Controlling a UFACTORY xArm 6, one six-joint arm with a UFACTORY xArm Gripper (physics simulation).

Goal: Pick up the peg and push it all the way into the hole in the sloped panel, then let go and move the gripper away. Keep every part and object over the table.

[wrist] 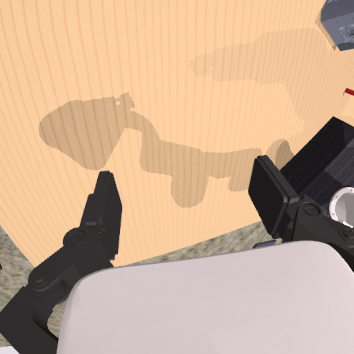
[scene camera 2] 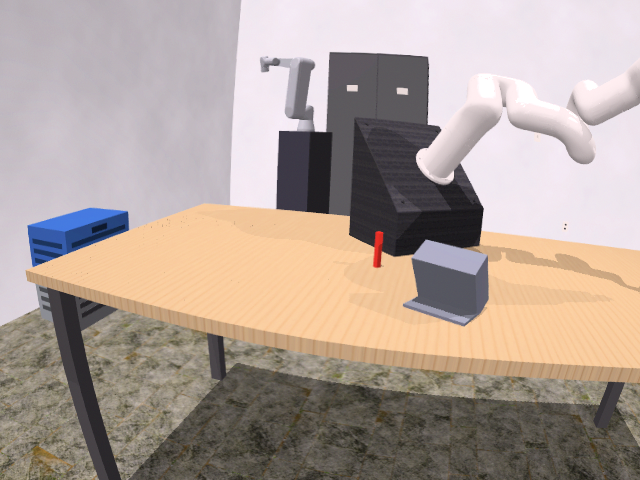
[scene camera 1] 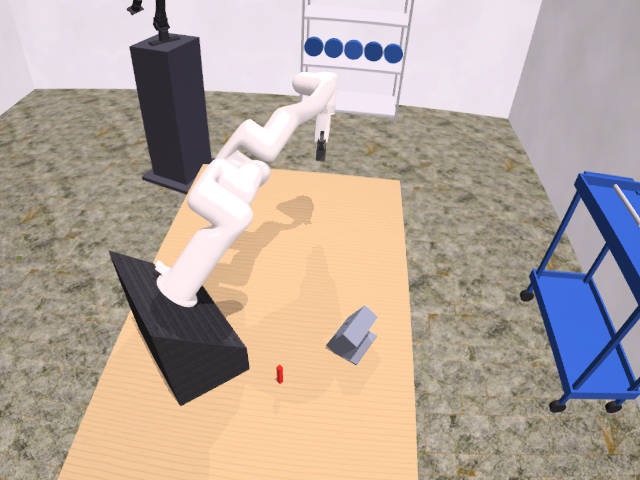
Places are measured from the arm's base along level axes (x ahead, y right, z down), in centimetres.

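Pixels of known places: gripper, fingertip midpoint: (wrist: 185, 180) (scene camera 1: 320, 156); arm's base, link origin: (wrist: 345, 206) (scene camera 2: 434, 167) (scene camera 1: 176, 291).
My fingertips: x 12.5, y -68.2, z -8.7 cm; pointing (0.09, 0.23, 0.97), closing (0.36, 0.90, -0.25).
For each thing: its middle in the pictures, then the offset to it from my fingertips. Level surfaces: height alone.
- red peg, body centre: (scene camera 2: 378, 249) (scene camera 1: 279, 374) dx +19.7, dy +68.9, dz +26.2 cm
- grey block with the sloped panel, body centre: (scene camera 2: 450, 280) (scene camera 1: 353, 332) (wrist: 352, 22) dx +33.1, dy +47.0, dz +24.8 cm
- wooden table, surface height: dz +30.2 cm
A red peg (scene camera 1: 279, 374) (scene camera 2: 378, 249) (wrist: 350, 92) stands upright on the table, near the black base block. The grey block with the sloped panel (scene camera 1: 353, 331) (scene camera 2: 450, 281) (wrist: 342, 25) stands on the table beside the peg. In the wrist view part of it shows at the top right corner. Its hole cannot be made out clearly in these views. My gripper (scene camera 1: 321, 159) (wrist: 185, 180) is open and empty. It hangs high up over the far end of the table, well away from the peg and the panel. It does not show in scene camera 2.
The black wedge-shaped base block (scene camera 1: 201, 356) (scene camera 2: 377, 206) (wrist: 325, 165) carries my arm (scene camera 1: 206, 258) (scene camera 2: 460, 139) and stands close to the peg. The wooden table (scene camera 1: 361, 232) (scene camera 2: 206, 279) (wrist: 200, 30) ends just past the panel block's side. A blue cart (scene camera 1: 584, 310) stands beyond the table's side.
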